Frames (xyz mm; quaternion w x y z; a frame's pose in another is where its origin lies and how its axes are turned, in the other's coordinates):
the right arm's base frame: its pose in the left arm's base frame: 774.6 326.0 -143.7 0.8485 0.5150 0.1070 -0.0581
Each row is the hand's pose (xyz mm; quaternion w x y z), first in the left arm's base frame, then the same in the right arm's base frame.
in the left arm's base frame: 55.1 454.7 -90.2 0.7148 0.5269 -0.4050 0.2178
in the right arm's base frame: -709.6 -44.6 -177.8 0.8219 0.0792 -0.2773 0.4913
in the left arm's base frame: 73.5 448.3 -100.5 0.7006 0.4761 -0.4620 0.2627
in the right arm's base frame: -689.3 -52.6 -174.5 0.7750 0.0419 -0.3040 0.5525
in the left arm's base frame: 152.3 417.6 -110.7 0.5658 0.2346 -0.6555 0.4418
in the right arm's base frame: -610.8 -59.1 -142.2 0.5051 -0.1015 -0.3756 0.7704
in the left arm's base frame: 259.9 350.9 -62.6 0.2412 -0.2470 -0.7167 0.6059
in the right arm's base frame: -518.7 -26.1 -48.5 0.0344 0.3570 0.3362 -0.8708
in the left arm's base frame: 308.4 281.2 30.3 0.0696 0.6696 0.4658 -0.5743
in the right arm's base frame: -494.9 31.8 60.7 0.4871 0.5667 0.1309 -0.6515
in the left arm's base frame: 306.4 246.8 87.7 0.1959 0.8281 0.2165 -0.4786
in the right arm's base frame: -511.1 64.9 116.6 0.6436 0.6404 -0.0356 -0.4176
